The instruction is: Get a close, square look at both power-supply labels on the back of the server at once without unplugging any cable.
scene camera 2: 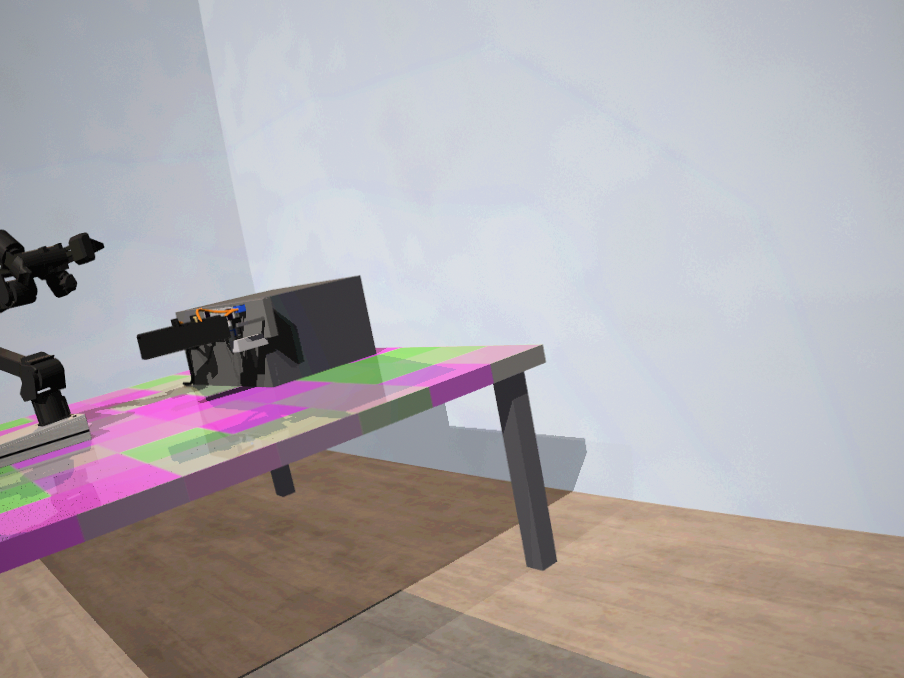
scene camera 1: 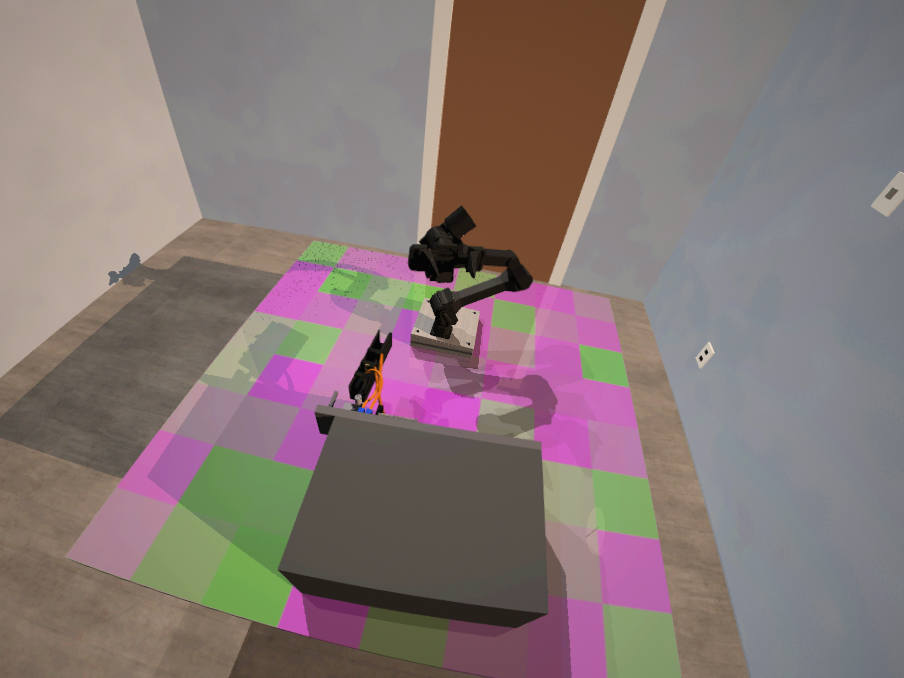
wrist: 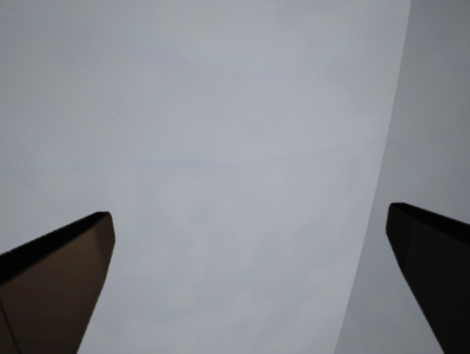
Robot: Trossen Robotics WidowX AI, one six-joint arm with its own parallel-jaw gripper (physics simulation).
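Places are measured from the arm's base along level axes (x ahead, y left, z up), in centimetres.
Pixels of known places: gripper, between the fingertips: (scene camera 1: 456, 276) (wrist: 251, 222); arm's base, origin of its link: (scene camera 2: 54, 421) (scene camera 1: 441, 330).
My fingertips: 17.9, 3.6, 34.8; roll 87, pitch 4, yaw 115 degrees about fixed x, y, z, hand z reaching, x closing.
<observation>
Ahead of a thing's pixels: the offset from my fingertips to its middle, as dx, dy, dz. "spot": to the spot under its first point. Level surfaces: height alone.
The grey server box (scene camera 1: 416, 510) (scene camera 2: 328, 321) stands on the table, its back towards the arm's base. A black slotted bar @[+12.3, -16.6, -22.5] (scene camera 1: 370, 364) (scene camera 2: 175, 339) sticks out behind it. Orange cables @[spot: +16.4, -13.4, -23.7] (scene camera 1: 378, 383) (scene camera 2: 211, 311) run beside the bar to blue connectors @[spot: +27.6, -12.6, -19.7] (scene camera 1: 365, 411) (scene camera 2: 240, 309) at the server's back. The power-supply labels cannot be made out in the scene views, and neither they nor the server show in the wrist view. My gripper (scene camera 1: 435, 272) (scene camera 2: 99, 245) (wrist: 251, 222) is open and empty, raised above the table and apart from the server.
The arm's pale base plate (scene camera 1: 467, 337) (scene camera 2: 76, 430) is on the pink and green checkered table @[dz -39.6] (scene camera 1: 620, 496) (scene camera 2: 408, 372), behind the server. A brown door (scene camera 1: 533, 109) is beyond the arm. The wrist view shows a pale wall (wrist: 225, 125) and a room corner at the right.
</observation>
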